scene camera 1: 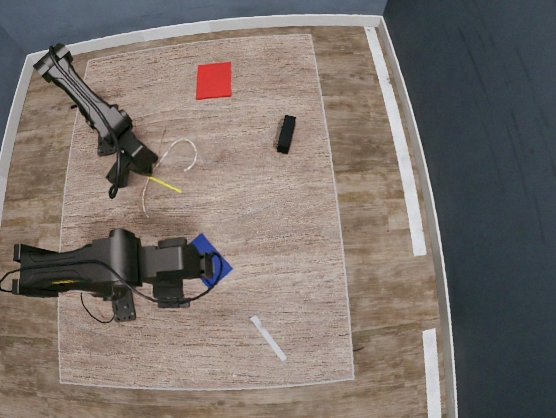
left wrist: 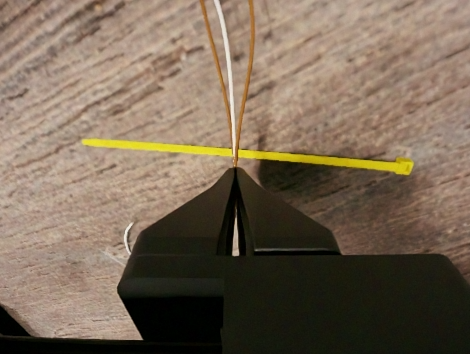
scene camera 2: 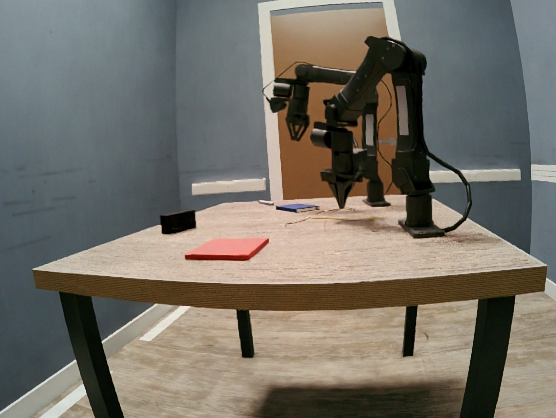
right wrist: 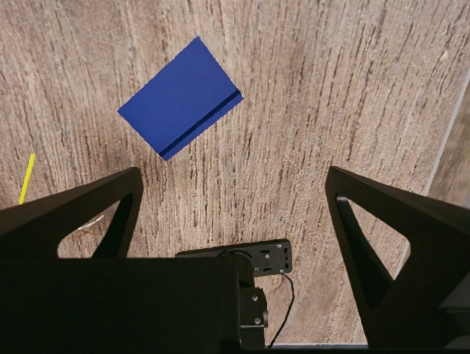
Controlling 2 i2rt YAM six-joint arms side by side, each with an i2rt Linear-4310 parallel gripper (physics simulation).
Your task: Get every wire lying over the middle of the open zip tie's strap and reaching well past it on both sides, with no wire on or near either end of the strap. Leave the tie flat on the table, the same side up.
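Seen in the pictures: left gripper, fingertip midpoint: (scene camera 1: pixel 150 175) (left wrist: pixel 235 177) (scene camera 2: pixel 341 208); right gripper, fingertip midpoint: (scene camera 2: pixel 295 140) (right wrist: pixel 234 176); left arm's base, origin of the base link: (scene camera 2: pixel 419 229); right arm's base, origin of the base link: (scene camera 1: pixel 120 288) (scene camera 2: pixel 376 203) (right wrist: pixel 234 260).
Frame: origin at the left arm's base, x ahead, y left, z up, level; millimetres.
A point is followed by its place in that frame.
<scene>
The yellow zip tie (scene camera 1: pixel 167 185) @[x 216, y -248, z 2 mm] (scene camera 2: pixel 345 218) @[x 161, y -211, z 3 mm] (left wrist: pixel 320 160) @[x 129, y -192, z 4 mm] (right wrist: pixel 27 175) @[x 228, y -256, z 2 mm] lies open and straight on the table. In the left wrist view its head is at the right. My left gripper (scene camera 2: pixel 341 207) @[x 170, y -216, z 29 mm] (left wrist: pixel 235 177) @[x 170, y -216, z 29 mm] points down, low beside the strap, shut on a white wire (left wrist: pixel 229 65) @[x 143, y -264, z 25 mm] (scene camera 1: pixel 194 147) @[x 311, y -137, z 7 mm] and two orange wires (left wrist: pixel 215 55) @[x 148, y -270, z 20 mm] (left wrist: pixel 250 40) @[x 131, y -267, z 20 mm]. The wires cross over the strap near its middle, slightly toward the tail, and extend to both sides of it. Whether they touch the strap is unclear. My right gripper (scene camera 2: pixel 298 137) @[x 308, y -563, z 235 mm] (right wrist: pixel 234 176) @[x 308, y -563, z 235 mm] is open and empty, high above the table.
A blue book (scene camera 1: pixel 220 262) @[x 356, y -507, z 12 mm] (scene camera 2: pixel 296 207) @[x 311, y -455, z 12 mm] (right wrist: pixel 180 100) @[x 319, y -498, z 12 mm] lies near my right gripper. A red flat block (scene camera 1: pixel 214 81) @[x 394, y 109, z 10 mm] (scene camera 2: pixel 227 248) @[x 388, y 143, z 10 mm] and a black block (scene camera 1: pixel 286 134) @[x 598, y -164, z 50 mm] (scene camera 2: pixel 178 221) @[x 592, y -127, z 28 mm] stand apart from the wires. A white strip (scene camera 1: pixel 269 338) @[x 458, y -737, z 10 mm] lies at the lower right in scene camera 1.
</scene>
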